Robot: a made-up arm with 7 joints. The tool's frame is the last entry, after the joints.
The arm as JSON. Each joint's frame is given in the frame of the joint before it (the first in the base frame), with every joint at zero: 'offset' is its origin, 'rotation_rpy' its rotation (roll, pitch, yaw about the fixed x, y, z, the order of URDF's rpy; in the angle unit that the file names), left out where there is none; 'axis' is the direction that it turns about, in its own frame. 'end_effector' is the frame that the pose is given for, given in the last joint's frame.
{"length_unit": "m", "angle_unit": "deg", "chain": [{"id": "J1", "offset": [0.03, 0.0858, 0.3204], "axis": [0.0, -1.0, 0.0]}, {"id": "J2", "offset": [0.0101, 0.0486, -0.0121], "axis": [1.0, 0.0, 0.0]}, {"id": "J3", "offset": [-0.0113, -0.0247, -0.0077], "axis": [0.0, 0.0, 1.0]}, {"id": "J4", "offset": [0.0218, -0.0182, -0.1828], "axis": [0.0, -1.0, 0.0]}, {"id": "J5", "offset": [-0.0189, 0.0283, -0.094], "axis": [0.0, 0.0, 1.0]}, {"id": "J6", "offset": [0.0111, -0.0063, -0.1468], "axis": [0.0, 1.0, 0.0]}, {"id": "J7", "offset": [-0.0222, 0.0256, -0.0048], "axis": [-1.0, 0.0, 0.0]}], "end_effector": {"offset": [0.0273, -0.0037, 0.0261], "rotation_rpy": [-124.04, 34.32, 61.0]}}
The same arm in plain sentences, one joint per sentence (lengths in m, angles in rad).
The arm has seven revolute joints in a row. What follows holds with every joint at zero, and every direction is one of the base frame's.
The first joint sits 0.03 m along +x and 0.0858 m along +y and 0.3204 m along +z from the base frame's origin and turns about -y.
The second joint sits 0.0101 m along +x and 0.0486 m along +y and 0.0121 m along -z from the first joint and turns about +x.
The third joint sits 0.0113 m along -x and 0.0247 m along -y and 0.0077 m along -z from the second joint and turns about +z.
The fourth joint sits 0.0218 m along +x and 0.0182 m along -y and 0.1828 m along -z from the third joint and turns about -y.
The fifth joint sits 0.0189 m along -x and 0.0283 m along +y and 0.094 m along -z from the fourth joint and turns about +z.
The sixth joint sits 0.0111 m along +x and 0.0063 m along -y and 0.1468 m along -z from the fifth joint and turns about +y.
The seventh joint sits 0.0222 m along -x and 0.0256 m along +y and 0.0048 m along -z from the sixth joint and turns about -x.
The tool frame, which is the frame that the pose is given for, sits 0.0273 m along +x and 0.0037 m along -y and 0.0261 m along +z from the seventh joint; its axes are the base frame's turned by roll -2.1649, pitch 0.599 and yaw 1.0647 rad (as in URDF: about the fixed x, then y, then z).

